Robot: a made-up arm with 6 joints.
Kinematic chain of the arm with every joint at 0, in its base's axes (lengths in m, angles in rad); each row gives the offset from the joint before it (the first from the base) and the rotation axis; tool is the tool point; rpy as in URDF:
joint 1: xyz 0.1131 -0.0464 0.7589 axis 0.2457 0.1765 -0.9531
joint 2: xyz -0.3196 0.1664 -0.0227 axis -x
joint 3: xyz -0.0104 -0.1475 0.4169 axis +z
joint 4: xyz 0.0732 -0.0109 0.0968 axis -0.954 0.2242 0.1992
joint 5: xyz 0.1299 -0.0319 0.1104 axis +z
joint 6: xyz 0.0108 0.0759 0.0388 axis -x
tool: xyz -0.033 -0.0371 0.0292 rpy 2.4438 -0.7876 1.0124
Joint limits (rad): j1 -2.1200..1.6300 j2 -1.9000..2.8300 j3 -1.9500..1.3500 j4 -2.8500..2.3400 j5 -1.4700..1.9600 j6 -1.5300..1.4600
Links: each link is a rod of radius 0.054 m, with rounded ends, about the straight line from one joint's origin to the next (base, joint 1, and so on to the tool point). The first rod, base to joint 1, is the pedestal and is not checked.
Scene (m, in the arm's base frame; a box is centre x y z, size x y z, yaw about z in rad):
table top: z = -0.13
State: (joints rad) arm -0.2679 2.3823 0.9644 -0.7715 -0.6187 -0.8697
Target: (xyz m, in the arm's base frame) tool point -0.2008 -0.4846 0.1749
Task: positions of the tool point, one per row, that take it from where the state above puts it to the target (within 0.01 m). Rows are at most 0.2 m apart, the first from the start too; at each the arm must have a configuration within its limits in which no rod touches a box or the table.
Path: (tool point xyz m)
1: -0.2692 0.4256 0.2452
2: -0.3541 0.2921 0.2115
3: -0.4035 0.1379 0.1833
4: -0.4132 -0.0276 0.1635
5: -0.3815 -0.1937 0.1544
6: -0.3094 -0.3496 0.1579
7: -0.2008 -0.4846 0.1749

